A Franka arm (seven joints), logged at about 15 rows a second.
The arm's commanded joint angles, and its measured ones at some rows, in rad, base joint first. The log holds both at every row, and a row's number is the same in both.
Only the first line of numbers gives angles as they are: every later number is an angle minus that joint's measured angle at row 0.
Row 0, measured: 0.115 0.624 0.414 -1.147 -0.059 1.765 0.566
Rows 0 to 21, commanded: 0.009 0.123 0.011 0.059 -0.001 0.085 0.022; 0.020 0.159 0.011 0.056 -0.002 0.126 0.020; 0.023 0.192 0.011 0.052 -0.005 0.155 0.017; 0.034 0.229 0.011 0.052 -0.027 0.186 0.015; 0.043 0.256 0.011 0.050 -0.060 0.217 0.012; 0.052 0.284 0.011 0.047 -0.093 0.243 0.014; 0.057 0.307 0.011 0.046 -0.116 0.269 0.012; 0.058 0.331 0.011 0.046 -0.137 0.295 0.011; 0.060 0.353 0.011 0.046 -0.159 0.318 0.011; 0.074 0.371 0.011 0.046 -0.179 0.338 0.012; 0.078 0.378 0.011 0.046 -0.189 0.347 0.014; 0.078 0.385 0.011 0.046 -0.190 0.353 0.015; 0.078 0.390 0.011 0.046 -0.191 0.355 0.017; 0.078 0.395 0.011 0.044 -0.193 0.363 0.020; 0.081 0.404 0.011 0.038 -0.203 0.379 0.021; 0.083 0.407 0.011 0.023 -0.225 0.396 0.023; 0.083 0.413 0.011 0.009 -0.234 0.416 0.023; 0.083 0.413 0.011 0.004 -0.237 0.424 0.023; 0.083 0.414 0.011 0.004 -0.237 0.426 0.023; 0.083 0.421 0.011 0.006 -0.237 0.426 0.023; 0.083 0.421 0.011 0.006 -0.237 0.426 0.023; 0.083 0.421 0.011 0.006 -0.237 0.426 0.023
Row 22, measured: 0.082 0.421 0.001 0.004 -0.208 0.415 0.000
